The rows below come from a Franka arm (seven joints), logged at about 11 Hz.
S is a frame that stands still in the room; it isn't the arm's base.
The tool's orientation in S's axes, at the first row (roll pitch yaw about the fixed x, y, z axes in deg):
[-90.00, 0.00, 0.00]
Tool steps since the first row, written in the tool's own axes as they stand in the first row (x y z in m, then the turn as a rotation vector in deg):
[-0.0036, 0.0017, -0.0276, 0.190, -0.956, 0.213]
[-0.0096, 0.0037, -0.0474, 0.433, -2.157, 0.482]
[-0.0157, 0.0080, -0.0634, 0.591, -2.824, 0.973]
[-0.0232, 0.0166, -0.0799, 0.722, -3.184, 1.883]
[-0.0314, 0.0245, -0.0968, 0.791, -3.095, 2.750]
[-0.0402, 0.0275, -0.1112, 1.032, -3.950, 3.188]
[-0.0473, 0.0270, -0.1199, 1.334, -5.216, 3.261]
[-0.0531, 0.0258, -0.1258, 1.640, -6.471, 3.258]
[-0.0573, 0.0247, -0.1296, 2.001, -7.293, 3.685]
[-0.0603, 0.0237, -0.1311, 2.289, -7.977, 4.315]
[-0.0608, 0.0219, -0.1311, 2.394, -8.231, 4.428]
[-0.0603, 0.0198, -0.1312, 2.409, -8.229, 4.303]
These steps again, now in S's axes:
[-0.0036, -0.0276, -0.0017, 0.190, 0.213, 0.956]
[-0.0096, -0.0474, -0.0037, 0.433, 0.482, 2.157]
[-0.0157, -0.0634, -0.0080, 0.591, 0.973, 2.824]
[-0.0232, -0.0799, -0.0166, 0.722, 1.883, 3.184]
[-0.0314, -0.0968, -0.0245, 0.791, 2.750, 3.095]
[-0.0402, -0.1112, -0.0275, 1.032, 3.188, 3.950]
[-0.0473, -0.1199, -0.0270, 1.334, 3.261, 5.216]
[-0.0531, -0.1258, -0.0258, 1.640, 3.258, 6.471]
[-0.0573, -0.1296, -0.0247, 2.001, 3.685, 7.293]
[-0.0603, -0.1311, -0.0237, 2.289, 4.315, 7.977]
[-0.0608, -0.1311, -0.0219, 2.394, 4.428, 8.231]
[-0.0603, -0.1312, -0.0198, 2.409, 4.303, 8.229]

